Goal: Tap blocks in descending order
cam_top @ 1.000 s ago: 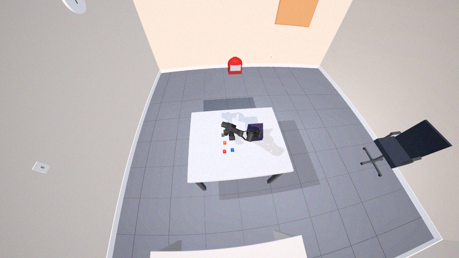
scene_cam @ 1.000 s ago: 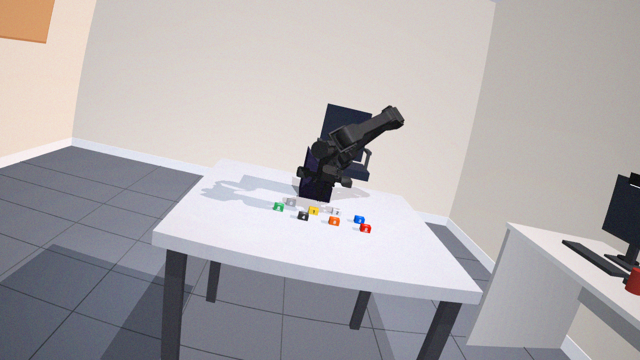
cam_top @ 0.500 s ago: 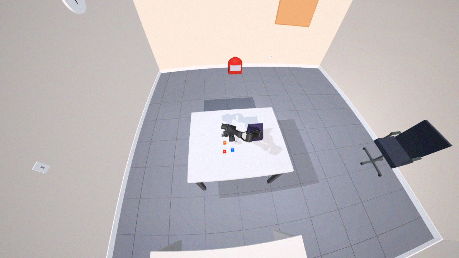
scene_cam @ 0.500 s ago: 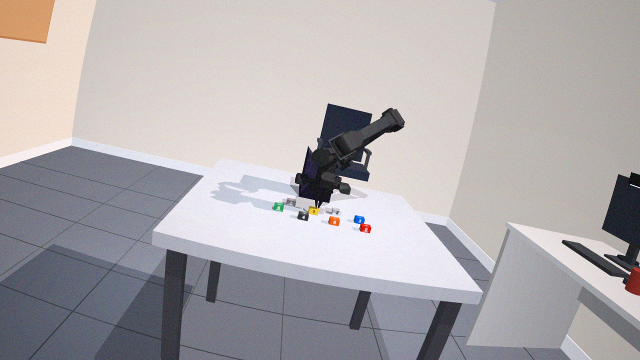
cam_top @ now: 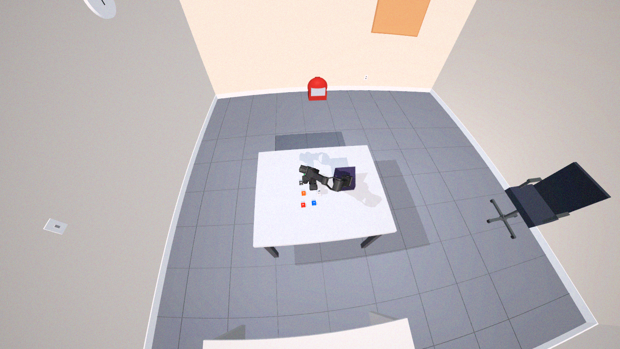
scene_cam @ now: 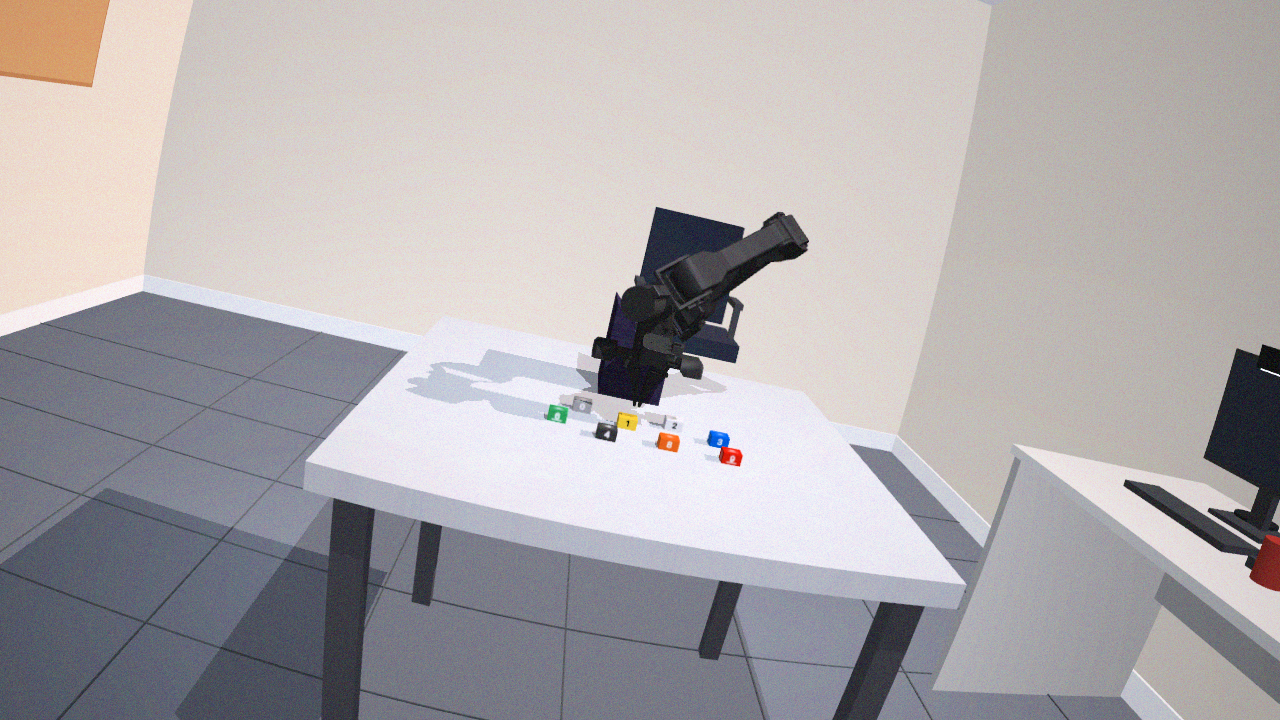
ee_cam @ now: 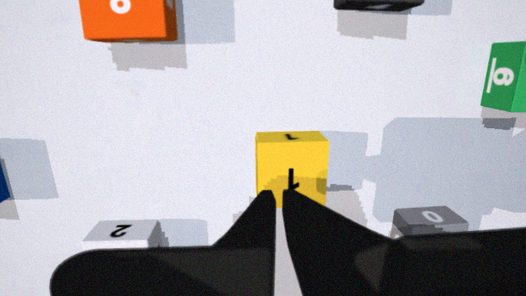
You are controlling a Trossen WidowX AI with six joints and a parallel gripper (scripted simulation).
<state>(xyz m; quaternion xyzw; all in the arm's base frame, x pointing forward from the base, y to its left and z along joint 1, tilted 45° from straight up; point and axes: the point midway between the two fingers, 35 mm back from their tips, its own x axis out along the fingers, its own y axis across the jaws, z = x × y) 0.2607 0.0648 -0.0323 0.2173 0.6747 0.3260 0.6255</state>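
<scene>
My gripper tip is 3 cm above the yellow block marked 1 and 1 cm to the left of it. Also, from my gripper tip: orange block 8: 7 cm to the left, 7 cm ahead, 3 cm below; white block 2: 7 cm to the left, 5 cm behind, 3 cm below; grey block 0: 9 cm to the right, 3 cm below, 3 cm behind.
</scene>
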